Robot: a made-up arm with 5 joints. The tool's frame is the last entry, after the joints. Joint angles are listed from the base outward.
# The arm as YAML. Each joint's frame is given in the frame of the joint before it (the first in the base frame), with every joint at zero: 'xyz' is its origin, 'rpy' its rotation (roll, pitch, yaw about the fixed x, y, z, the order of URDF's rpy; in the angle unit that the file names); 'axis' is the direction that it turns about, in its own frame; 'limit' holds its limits. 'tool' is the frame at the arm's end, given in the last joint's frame.
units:
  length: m
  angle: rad
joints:
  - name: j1
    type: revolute
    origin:
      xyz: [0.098, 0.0, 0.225]
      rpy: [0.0, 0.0, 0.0]
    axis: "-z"
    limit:
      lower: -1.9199
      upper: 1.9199
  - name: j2
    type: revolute
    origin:
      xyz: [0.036, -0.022, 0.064]
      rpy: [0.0, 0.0, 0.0]
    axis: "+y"
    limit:
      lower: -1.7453
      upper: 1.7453
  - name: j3
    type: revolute
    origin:
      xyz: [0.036, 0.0, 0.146]
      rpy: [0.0, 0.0, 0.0]
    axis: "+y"
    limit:
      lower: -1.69
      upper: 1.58
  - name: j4
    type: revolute
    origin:
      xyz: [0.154, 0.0, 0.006]
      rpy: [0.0, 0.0, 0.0]
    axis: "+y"
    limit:
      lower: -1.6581
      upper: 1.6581
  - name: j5
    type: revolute
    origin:
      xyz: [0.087, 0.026, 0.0]
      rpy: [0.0, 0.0, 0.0]
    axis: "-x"
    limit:
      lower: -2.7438
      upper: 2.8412
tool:
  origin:
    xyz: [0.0, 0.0, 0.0]
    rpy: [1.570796, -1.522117, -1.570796]
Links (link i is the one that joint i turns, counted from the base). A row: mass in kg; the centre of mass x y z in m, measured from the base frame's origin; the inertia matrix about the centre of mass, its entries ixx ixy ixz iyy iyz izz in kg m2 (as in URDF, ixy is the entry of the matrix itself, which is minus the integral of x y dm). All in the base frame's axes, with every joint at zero. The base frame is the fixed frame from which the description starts. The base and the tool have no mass.
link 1: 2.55; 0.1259 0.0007 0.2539; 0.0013 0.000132 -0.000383 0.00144 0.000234 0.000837
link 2: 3.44; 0.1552 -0.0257 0.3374; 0.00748 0 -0.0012 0.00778 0 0.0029
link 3: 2; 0.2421 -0.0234 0.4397; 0.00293 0 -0.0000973 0.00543 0 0.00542
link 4: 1.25; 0.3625 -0.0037 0.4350; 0.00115 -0.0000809 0 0.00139 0 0.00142
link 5: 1.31; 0.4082 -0.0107 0.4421; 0.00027 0 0 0.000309 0 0.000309
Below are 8 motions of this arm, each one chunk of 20 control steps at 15 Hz.
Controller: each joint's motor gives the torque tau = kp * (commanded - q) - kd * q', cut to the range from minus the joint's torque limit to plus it. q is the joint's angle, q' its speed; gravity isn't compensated. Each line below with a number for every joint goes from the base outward.
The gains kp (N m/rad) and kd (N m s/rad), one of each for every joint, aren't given. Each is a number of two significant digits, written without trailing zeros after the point. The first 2 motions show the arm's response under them.
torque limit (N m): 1.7 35 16 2.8 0.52
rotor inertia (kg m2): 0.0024 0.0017 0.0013 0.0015 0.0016
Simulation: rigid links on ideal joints. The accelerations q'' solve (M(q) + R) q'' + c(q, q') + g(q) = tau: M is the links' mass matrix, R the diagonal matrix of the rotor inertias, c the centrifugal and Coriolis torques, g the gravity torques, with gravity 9.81 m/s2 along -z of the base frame. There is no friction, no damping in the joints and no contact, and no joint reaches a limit. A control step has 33 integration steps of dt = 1/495 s. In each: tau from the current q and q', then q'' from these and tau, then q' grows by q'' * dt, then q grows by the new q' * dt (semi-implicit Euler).
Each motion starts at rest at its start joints. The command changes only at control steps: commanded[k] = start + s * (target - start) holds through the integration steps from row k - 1 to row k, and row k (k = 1, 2, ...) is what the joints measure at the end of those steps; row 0 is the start. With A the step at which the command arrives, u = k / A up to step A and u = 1 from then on. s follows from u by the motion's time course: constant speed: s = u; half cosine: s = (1 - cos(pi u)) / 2; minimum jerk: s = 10 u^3 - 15 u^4 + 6 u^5; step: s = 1 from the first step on.
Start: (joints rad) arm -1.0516 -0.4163 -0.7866 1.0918 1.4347
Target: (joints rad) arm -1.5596 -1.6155 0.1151 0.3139 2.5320
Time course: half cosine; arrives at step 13
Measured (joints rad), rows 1 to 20:
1: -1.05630 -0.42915 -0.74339 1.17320 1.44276
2: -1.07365 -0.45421 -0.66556 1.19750 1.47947
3: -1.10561 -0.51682 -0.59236 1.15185 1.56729
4: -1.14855 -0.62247 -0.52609 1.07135 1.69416
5: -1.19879 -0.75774 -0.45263 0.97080 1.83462
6: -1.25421 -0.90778 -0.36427 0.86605 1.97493
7: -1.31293 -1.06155 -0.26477 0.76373 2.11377
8: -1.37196 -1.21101 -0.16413 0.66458 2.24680
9: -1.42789 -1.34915 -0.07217 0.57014 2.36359
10: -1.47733 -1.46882 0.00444 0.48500 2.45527
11: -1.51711 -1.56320 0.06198 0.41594 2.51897
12: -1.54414 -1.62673 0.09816 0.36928 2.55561
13: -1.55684 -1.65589 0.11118 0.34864 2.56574
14: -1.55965 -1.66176 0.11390 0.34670 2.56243
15: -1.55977 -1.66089 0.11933 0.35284 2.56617
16: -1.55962 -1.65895 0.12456 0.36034 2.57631
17: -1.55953 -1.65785 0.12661 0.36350 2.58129
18: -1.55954 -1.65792 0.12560 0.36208 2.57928
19: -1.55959 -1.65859 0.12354 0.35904 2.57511
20: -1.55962 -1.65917 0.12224 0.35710 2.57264
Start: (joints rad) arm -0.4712 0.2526 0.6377 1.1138 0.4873
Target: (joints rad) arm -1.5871 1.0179 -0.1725 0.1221 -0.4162
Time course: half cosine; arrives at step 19
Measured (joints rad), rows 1 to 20:
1: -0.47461 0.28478 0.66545 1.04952 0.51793
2: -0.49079 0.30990 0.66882 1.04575 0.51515
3: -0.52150 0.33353 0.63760 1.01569 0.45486
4: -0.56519 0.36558 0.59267 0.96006 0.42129
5: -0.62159 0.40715 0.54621 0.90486 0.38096
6: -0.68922 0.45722 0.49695 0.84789 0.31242
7: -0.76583 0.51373 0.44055 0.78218 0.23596
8: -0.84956 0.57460 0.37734 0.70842 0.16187
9: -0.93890 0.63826 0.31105 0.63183 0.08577
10: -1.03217 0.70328 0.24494 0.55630 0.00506
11: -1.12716 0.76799 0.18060 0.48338 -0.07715
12: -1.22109 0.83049 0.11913 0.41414 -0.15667
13: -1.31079 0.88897 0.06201 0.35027 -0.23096
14: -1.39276 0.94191 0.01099 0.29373 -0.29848
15: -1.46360 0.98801 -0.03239 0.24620 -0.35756
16: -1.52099 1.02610 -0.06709 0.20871 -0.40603
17: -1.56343 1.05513 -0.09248 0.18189 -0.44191
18: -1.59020 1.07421 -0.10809 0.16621 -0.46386
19: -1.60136 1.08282 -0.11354 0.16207 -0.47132
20: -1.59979 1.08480 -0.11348 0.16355 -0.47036
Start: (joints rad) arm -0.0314 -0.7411 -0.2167 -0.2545 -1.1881
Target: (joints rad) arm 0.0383 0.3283 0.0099 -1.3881 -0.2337
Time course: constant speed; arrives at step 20
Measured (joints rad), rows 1 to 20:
1: -0.02783 -0.71582 -0.18547 -0.30283 -1.14116
2: -0.02468 -0.65596 -0.14561 -0.32492 -1.09346
3: -0.02233 -0.58711 -0.10491 -0.34282 -1.07468
4: -0.01980 -0.52190 -0.07637 -0.37776 -1.04951
5: -0.01649 -0.46363 -0.06280 -0.43495 -1.00354
6: -0.01253 -0.41000 -0.05706 -0.50408 -0.94765
7: -0.00848 -0.35690 -0.05019 -0.57151 -0.89311
8: -0.00469 -0.30157 -0.03800 -0.63024 -0.84555
9: -0.00125 -0.24385 -0.02167 -0.68165 -0.80488
10: 0.00200 -0.18527 -0.00474 -0.73133 -0.76644
11: 0.00527 -0.12739 0.01005 -0.78385 -0.72544
12: 0.00870 -0.07079 0.02221 -0.84020 -0.68048
13: 0.01228 -0.01508 0.03295 -0.89850 -0.63329
14: 0.01592 0.04045 0.04366 -0.95640 -0.58641
15: 0.01951 0.09621 0.05490 -1.01287 -0.54113
16: 0.02301 0.15215 0.06633 -1.06836 -0.49704
17: 0.02646 0.20798 0.07739 -1.12391 -0.45290
18: 0.02991 0.26348 0.08774 -1.18015 -0.40783
19: 0.03340 0.31862 0.09748 -1.23699 -0.36188
20: 0.03693 0.37350 0.10686 -1.29398 -0.31558

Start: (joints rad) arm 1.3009 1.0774 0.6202 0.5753 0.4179
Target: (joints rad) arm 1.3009 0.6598 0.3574 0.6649 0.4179
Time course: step
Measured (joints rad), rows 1 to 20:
1: 1.30483 0.85490 0.47506 0.72636 0.35578
2: 1.30388 0.72364 0.29209 0.49570 0.49955
3: 1.29854 0.68218 0.27969 0.49054 0.63820
4: 1.29411 0.70067 0.37817 0.62761 0.49016
5: 1.29793 0.72314 0.44585 0.70926 0.34937
6: 1.30396 0.72195 0.42569 0.68462 0.35981
7: 1.30470 0.71258 0.38278 0.62654 0.45369
8: 1.30139 0.70701 0.37219 0.61651 0.48538
9: 1.29890 0.70953 0.38875 0.63973 0.45055
10: 1.29943 0.71360 0.40245 0.65674 0.42062
11: 1.30113 0.71413 0.40046 0.65333 0.42267
12: 1.30178 0.71239 0.39252 0.64278 0.43907
13: 1.30126 0.71124 0.38973 0.63964 0.44595
14: 1.30065 0.71158 0.39243 0.64348 0.44083
15: 1.30059 0.71234 0.39517 0.64694 0.43494
16: 1.30086 0.71252 0.39510 0.64666 0.43468
17: 1.30103 0.71223 0.39367 0.64475 0.43757
18: 1.30098 0.71199 0.39301 0.64398 0.43909
19: 1.30087 0.71203 0.39343 0.64459 0.43834
20: 1.30085 0.71217 0.39397 0.64527 0.43720

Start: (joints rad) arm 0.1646 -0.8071 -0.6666 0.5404 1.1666
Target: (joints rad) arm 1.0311 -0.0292 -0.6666 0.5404 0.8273
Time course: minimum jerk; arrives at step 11
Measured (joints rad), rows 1 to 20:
1: 0.16890 -0.81895 -0.65440 0.60025 1.14893
2: 0.19463 -0.80115 -0.65481 0.60289 1.12024
3: 0.25369 -0.74978 -0.66188 0.58387 1.10488
4: 0.34833 -0.66107 -0.66247 0.57246 1.08068
5: 0.46877 -0.53659 -0.64748 0.57850 1.03876
6: 0.59082 -0.38876 -0.61734 0.60275 0.97678
7: 0.70915 -0.23906 -0.58027 0.63878 0.89059
8: 0.82609 -0.11072 -0.54883 0.67189 0.80489
9: 0.94013 -0.02162 -0.53283 0.69128 0.73768
10: 1.02669 0.02180 -0.53489 0.69467 0.68861
11: 1.07922 0.02933 -0.55019 0.68250 0.68989
12: 1.10147 0.02177 -0.57072 0.66146 0.71735
13: 1.09324 0.01377 -0.58403 0.64755 0.73481
14: 1.05730 0.01152 -0.58503 0.64733 0.73965
15: 1.02574 0.01455 -0.57796 0.65549 0.75726
16: 1.01715 0.01830 -0.57122 0.66329 0.75926
17: 1.02317 0.01984 -0.56947 0.66532 0.74369
18: 1.03098 0.01908 -0.57170 0.66271 0.73400
19: 1.03422 0.01751 -0.57470 0.65924 0.73606
20: 1.03339 0.01651 -0.57614 0.65762 0.74138

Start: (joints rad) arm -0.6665 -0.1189 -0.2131 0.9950 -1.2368
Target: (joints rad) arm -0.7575 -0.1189 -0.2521 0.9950 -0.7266
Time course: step
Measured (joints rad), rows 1 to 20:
1: -0.69111 -0.09869 -0.18351 1.05174 -0.84129
2: -0.73679 -0.07455 -0.14276 1.07444 -0.69295
3: -0.76651 -0.06791 -0.14108 1.07400 -0.81739
4: -0.77147 -0.07283 -0.15551 1.06579 -0.82870
5: -0.76320 -0.07736 -0.16417 1.05854 -0.78378
6: -0.75569 -0.07819 -0.16293 1.06094 -0.77650
7: -0.75424 -0.07682 -0.15840 1.06574 -0.78967
8: -0.75622 -0.07568 -0.15662 1.06652 -0.79478
9: -0.75794 -0.07570 -0.15775 1.06482 -0.79250
10: -0.75822 -0.07621 -0.15904 1.06380 -0.79038
11: -0.75776 -0.07644 -0.15916 1.06404 -0.79024
12: -0.75739 -0.07633 -0.15868 1.06455 -0.79081
13: -0.75735 -0.07618 -0.15840 1.06469 -0.79110
14: -0.75745 -0.07617 -0.15848 1.06455 -0.79103
15: -0.75753 -0.07622 -0.15863 1.06443 -0.79088
16: -0.75753 -0.07625 -0.15867 1.06443 -0.79085
17: -0.75751 -0.07624 -0.15862 1.06448 -0.79091
18: -0.75749 -0.07622 -0.15858 1.06450 -0.79094
19: -0.75749 -0.07622 -0.15859 1.06449 -0.79093
20: -0.75750 -0.07622 -0.15860 1.06448 -0.79091

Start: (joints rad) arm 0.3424 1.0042 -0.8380 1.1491 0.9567
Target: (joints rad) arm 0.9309 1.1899 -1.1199 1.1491 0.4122
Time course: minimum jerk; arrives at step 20
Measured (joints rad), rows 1 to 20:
1: 0.34271 1.03924 -0.79808 1.13163 0.96634
2: 0.34379 1.08214 -0.73805 1.17746 0.95439
3: 0.34884 1.10202 -0.72620 1.19620 0.91992
4: 0.36137 1.10026 -0.75753 1.17175 0.91465
5: 0.38252 1.09493 -0.79273 1.15201 0.91379
6: 0.41267 1.09987 -0.81262 1.15299 0.88241
7: 0.45235 1.11568 -0.82375 1.16177 0.83127
8: 0.50091 1.13511 -0.83917 1.16670 0.77828
9: 0.55620 1.15284 -0.86363 1.16549 0.72750
10: 0.61522 1.16867 -0.89293 1.16220 0.67676
11: 0.67491 1.18448 -0.92124 1.16094 0.62433
12: 0.73250 1.20109 -0.94600 1.16230 0.57152
13: 0.78573 1.21756 -0.96758 1.16458 0.52217
14: 0.83275 1.23234 -0.98681 1.16636 0.47962
15: 0.87201 1.24446 -1.00352 1.16738 0.44544
16: 0.90244 1.25374 -1.01680 1.16808 0.41980
17: 0.92364 1.26037 -1.02601 1.16881 0.40238
18: 0.93590 1.26461 -1.03127 1.16954 0.39256
19: 0.94027 1.26678 -1.03348 1.17005 0.38923
20: 0.93875 1.26747 -1.03401 1.17020 0.39024

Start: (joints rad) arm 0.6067 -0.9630 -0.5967 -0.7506 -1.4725
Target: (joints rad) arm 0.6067 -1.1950 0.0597 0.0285 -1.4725
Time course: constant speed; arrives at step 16
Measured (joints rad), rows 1 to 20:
1: 0.60634 -0.99439 -0.56085 -0.74699 -1.46289
2: 0.60697 -1.02405 -0.53939 -0.72679 -1.45283
3: 0.60742 -1.04663 -0.50586 -0.68676 -1.45062
4: 0.60745 -1.06059 -0.45748 -0.62434 -1.45392
5: 0.60720 -1.06922 -0.40130 -0.54994 -1.45985
6: 0.60693 -1.07728 -0.34581 -0.47623 -1.46546
7: 0.60680 -1.08785 -0.29586 -0.41053 -1.46892
8: 0.60682 -1.10136 -0.25145 -0.35297 -1.47032
9: 0.60691 -1.11642 -0.20947 -0.29906 -1.47087
10: 0.60700 -1.13135 -0.16662 -0.24390 -1.47177
11: 0.60703 -1.14522 -0.12139 -0.18522 -1.47352
12: 0.60701 -1.15809 -0.07425 -0.12382 -1.47593
13: 0.60696 -1.17060 -0.02672 -0.06203 -1.47842
14: 0.60692 -1.18337 0.01994 -0.00181 -1.48053
15: 0.60690 -1.19665 0.06535 0.05623 -1.48215
16: 0.60691 -1.21029 0.10998 0.11271 -1.48346
17: 0.60667 -1.20934 0.12591 0.13504 -1.48803
18: 0.60643 -1.20982 0.12182 0.12754 -1.48801
19: 0.60660 -1.21336 0.11125 0.11212 -1.48404
20: 0.60679 -1.21650 0.10459 0.10262 -1.48152

